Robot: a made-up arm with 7 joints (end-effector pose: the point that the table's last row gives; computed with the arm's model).
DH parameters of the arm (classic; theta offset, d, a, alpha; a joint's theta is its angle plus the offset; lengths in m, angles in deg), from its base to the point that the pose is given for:
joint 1: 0 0.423 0 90
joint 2: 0 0.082 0 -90
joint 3: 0 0.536 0.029 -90
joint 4: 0 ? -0.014 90
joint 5: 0 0.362 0 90
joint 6: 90 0.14 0.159 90
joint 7: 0 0.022 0 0
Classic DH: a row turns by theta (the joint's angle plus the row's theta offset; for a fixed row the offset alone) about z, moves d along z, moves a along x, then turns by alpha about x.
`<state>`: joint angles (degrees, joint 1 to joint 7).
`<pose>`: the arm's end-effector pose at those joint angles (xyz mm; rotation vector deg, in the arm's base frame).
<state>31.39 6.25 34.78 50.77 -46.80 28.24 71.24</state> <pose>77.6 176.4 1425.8 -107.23 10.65 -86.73</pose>
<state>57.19 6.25 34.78 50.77 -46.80 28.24 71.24</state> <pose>-6.9 192.6 1425.8 -101.07 -12.82 -68.81</pose>
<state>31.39 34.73 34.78 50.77 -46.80 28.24 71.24</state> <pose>-346.9 -82.6 1379.9 -75.50 9.92 -100.58</pose>
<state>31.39 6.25 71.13 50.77 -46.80 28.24 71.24</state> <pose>-125.8 193.5 1407.8 -98.47 -24.88 -63.92</pose>
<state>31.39 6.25 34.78 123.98 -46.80 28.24 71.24</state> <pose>218.3 403.8 846.2 150.69 24.39 57.26</pose>
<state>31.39 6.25 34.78 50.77 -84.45 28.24 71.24</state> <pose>-12.4 213.1 1422.9 -93.47 17.47 -130.41</pose>
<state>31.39 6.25 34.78 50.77 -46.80 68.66 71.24</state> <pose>-15.2 117.1 1412.8 -67.23 -11.42 -88.21</pose>
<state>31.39 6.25 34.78 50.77 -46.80 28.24 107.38</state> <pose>77.6 176.4 1425.8 -91.55 40.27 -61.37</pose>
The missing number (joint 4, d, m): 0.061
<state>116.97 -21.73 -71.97 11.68 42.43 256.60 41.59</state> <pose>98.9 528.1 1108.9 130.88 51.91 -19.46</pose>
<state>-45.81 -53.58 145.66 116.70 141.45 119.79 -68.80</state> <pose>19.9 -57.3 737.2 -100.57 4.16 13.69</pose>
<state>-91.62 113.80 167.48 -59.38 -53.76 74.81 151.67</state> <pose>-254.1 694.3 572.6 -62.44 3.62 -1.99</pose>
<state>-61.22 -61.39 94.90 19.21 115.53 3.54 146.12</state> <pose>565.6 -598.6 1037.2 -30.07 -21.23 109.25</pose>
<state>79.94 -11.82 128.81 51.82 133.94 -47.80 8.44</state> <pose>-100.8 -245.7 1314.9 -117.05 34.58 -104.12</pose>
